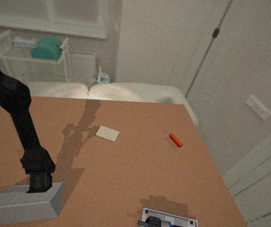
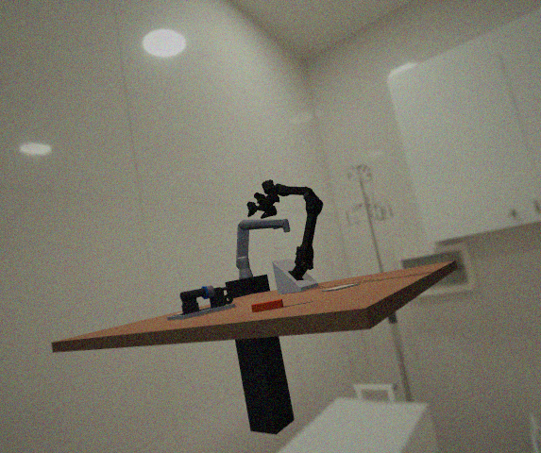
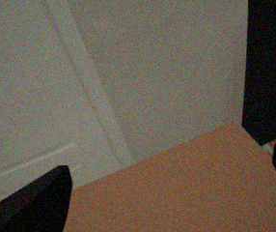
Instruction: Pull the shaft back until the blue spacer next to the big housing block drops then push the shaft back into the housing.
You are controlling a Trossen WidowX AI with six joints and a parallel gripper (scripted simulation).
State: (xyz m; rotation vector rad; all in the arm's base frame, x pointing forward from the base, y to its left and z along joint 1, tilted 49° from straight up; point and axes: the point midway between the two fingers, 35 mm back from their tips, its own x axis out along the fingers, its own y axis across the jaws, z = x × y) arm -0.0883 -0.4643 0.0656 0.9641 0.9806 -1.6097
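My gripper tip is now 56 cm short of the dark shaft, 15 cm to the right of it and 36 cm above it. The rest, counted from my gripper tip: white card 37 cm ahead, 63 cm to the left, 44 cm below; blue spacer 60 cm ahead, 14 cm to the left, 37 cm below; pale grey spacer 57 cm ahead, 14 cm to the left, 37 cm below.
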